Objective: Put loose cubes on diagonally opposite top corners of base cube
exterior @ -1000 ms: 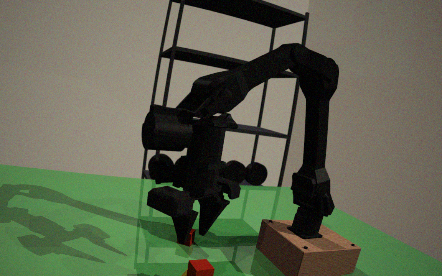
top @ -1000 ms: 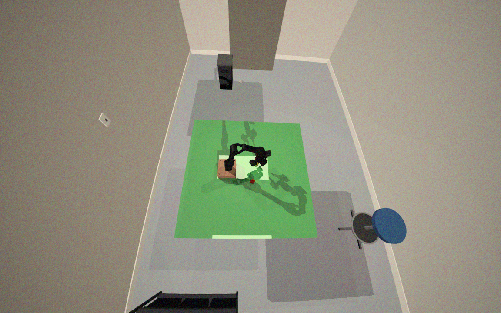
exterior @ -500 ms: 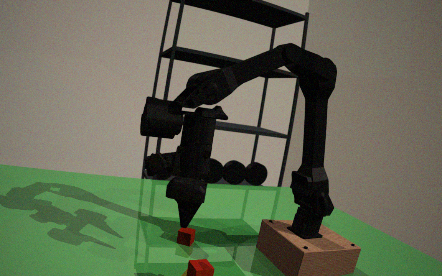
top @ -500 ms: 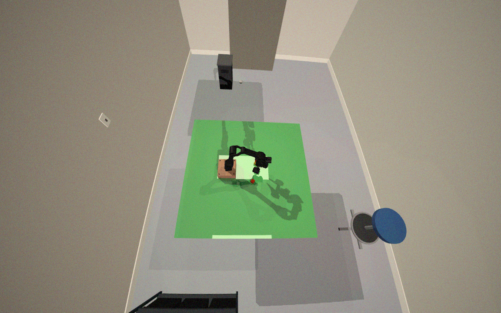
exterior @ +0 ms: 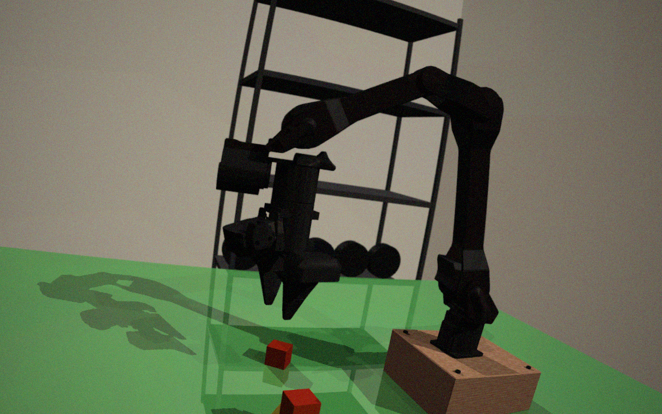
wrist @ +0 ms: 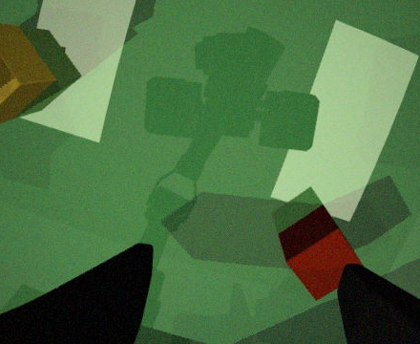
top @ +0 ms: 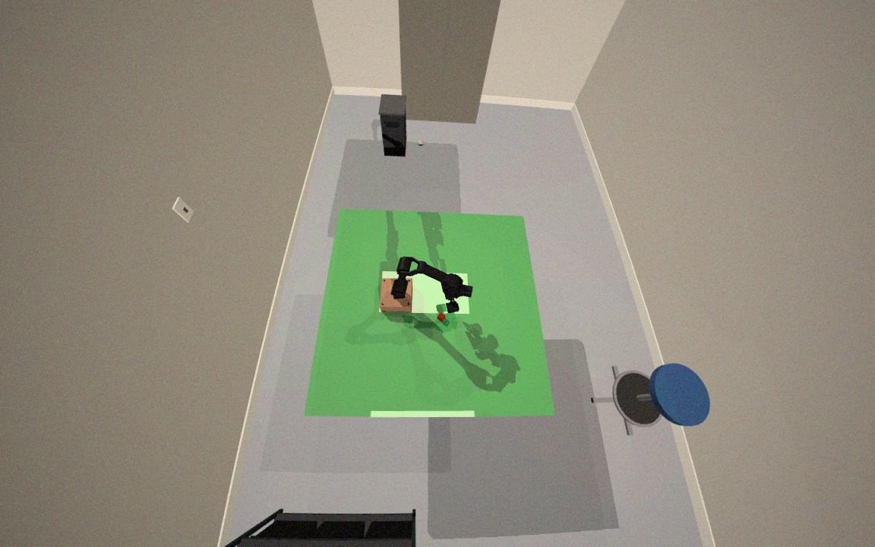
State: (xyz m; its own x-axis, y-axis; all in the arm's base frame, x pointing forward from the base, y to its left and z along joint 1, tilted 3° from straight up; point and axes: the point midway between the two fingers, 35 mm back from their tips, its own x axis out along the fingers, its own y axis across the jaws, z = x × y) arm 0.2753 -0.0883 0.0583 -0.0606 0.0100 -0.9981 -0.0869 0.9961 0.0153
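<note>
The yellow cube is 14 cm to the left of my gripper tip, 9 cm below it and 3 cm ahead of it.
</note>
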